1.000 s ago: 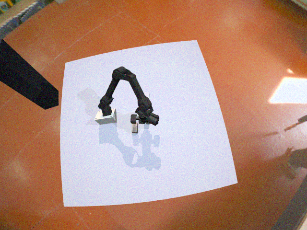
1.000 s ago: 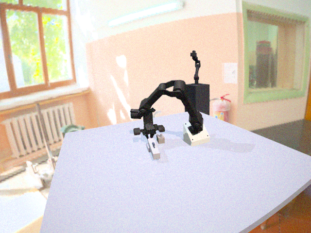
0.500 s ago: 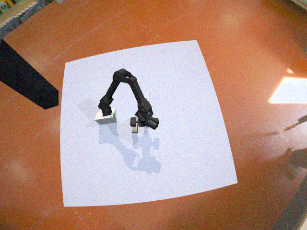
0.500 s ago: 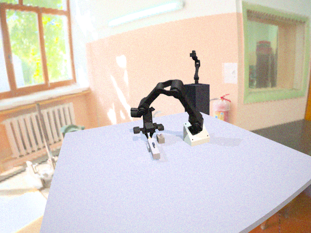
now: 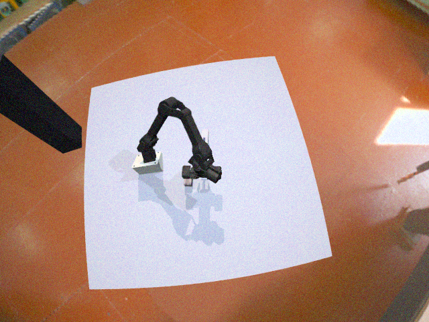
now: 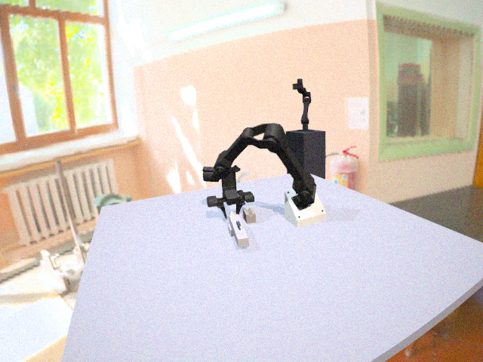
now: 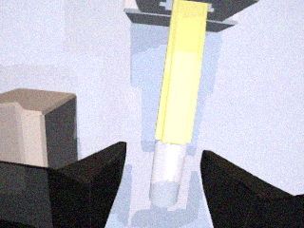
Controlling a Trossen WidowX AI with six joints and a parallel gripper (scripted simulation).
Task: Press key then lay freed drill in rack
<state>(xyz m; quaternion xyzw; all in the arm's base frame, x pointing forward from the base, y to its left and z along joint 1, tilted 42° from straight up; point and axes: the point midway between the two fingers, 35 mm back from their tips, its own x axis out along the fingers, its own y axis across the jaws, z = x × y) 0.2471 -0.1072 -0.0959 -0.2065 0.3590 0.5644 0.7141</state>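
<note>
My gripper tip is now 20 mm short of the drill, 50 mm to the right of it and 30 mm below it. The rest, counted from my gripper tip: dark key (50 mm ahead, 170 mm to the left, 30 mm above); then rack (80 mm behind, 10 mm to the left).
</note>
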